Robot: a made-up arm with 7 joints. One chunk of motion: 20 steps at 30 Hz.
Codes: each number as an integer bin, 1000 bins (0 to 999) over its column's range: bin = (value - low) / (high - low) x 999, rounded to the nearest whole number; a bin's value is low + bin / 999 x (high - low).
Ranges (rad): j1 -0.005..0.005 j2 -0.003..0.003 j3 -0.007..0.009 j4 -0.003..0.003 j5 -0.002..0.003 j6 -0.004..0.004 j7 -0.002..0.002
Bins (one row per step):
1: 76 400 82 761 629 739 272
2: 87 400 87 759 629 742 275
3: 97 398 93 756 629 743 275
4: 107 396 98 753 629 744 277
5: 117 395 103 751 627 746 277
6: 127 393 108 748 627 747 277
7: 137 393 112 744 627 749 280
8: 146 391 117 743 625 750 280
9: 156 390 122 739 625 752 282
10: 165 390 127 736 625 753 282
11: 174 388 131 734 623 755 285
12: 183 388 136 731 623 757 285
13: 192 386 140 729 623 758 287
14: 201 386 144 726 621 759 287
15: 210 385 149 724 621 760 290
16: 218 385 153 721 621 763 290
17: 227 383 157 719 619 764 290
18: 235 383 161 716 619 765 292
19: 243 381 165 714 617 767 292
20: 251 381 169 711 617 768 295
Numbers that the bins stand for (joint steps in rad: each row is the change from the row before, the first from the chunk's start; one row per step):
1: -0.00424 -0.00060 -0.00569 0.00157 0.00115 0.00192 -0.00091
2: -0.00413 -0.00060 -0.00561 0.00156 0.00115 0.00194 -0.00090
3: -0.00403 -0.00061 -0.00551 0.00154 0.00115 0.00195 -0.00090
4: -0.00393 -0.00062 -0.00543 0.00152 0.00115 0.00196 -0.00089
5: -0.00383 -0.00063 -0.00535 0.00151 0.00114 0.00197 -0.00089
6: -0.00373 -0.00064 -0.00527 0.00149 0.00114 0.00198 -0.00089
7: -0.00363 -0.00064 -0.00521 0.00147 0.00114 0.00200 -0.00088
8: -0.00354 -0.00065 -0.00513 0.00146 0.00113 0.00201 -0.00088
9: -0.00344 -0.00066 -0.00505 0.00144 0.00113 0.00202 -0.00087
10: -0.00335 -0.00066 -0.00497 0.00142 0.00113 0.00203 -0.00087
11: -0.00326 -0.00067 -0.00490 0.00141 0.00112 0.00205 -0.00086
12: -0.00317 -0.00067 -0.00482 0.00139 0.00112 0.00206 -0.00086
13: -0.00308 -0.00068 -0.00476 0.00138 0.00112 0.00207 -0.00085
14: -0.00299 -0.00068 -0.00469 0.00136 0.00111 0.00208 -0.00085
15: -0.00290 -0.00069 -0.00461 0.00135 0.00111 0.00209 -0.00084
16: -0.00282 -0.00069 -0.00455 0.00133 0.00111 0.00211 -0.00084
17: -0.00273 -0.00070 -0.00449 0.00132 0.00110 0.00212 -0.00084
18: -0.00265 -0.00070 -0.00442 0.00130 0.00110 0.00213 -0.00083
19: -0.00257 -0.00071 -0.00436 0.00129 0.00109 0.00214 -0.00083
20: -0.00249 -0.00071 -0.00429 0.00127 0.00109 0.00215 -0.00082

